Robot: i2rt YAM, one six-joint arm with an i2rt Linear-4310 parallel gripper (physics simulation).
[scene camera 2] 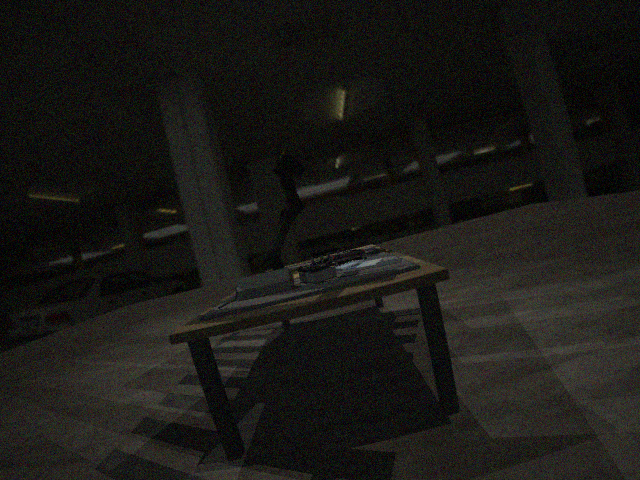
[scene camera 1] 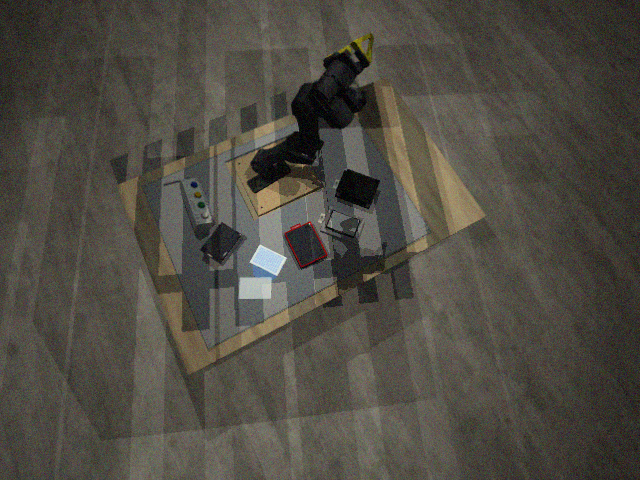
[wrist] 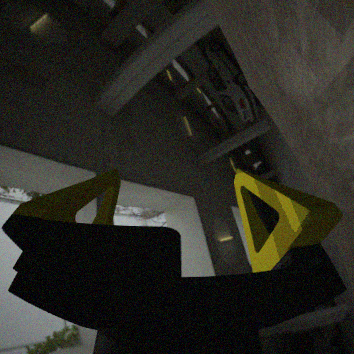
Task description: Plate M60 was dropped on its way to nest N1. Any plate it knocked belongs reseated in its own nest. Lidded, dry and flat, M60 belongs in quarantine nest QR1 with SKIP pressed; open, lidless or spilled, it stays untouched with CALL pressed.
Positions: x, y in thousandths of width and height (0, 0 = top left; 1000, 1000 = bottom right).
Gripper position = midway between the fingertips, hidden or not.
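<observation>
A red-framed dark plate (scene camera 1: 477, 507) is there for me to see. My gripper (scene camera 1: 563, 86), which I also see in the wrist view (wrist: 499, 493), is open and holds nothing.
</observation>
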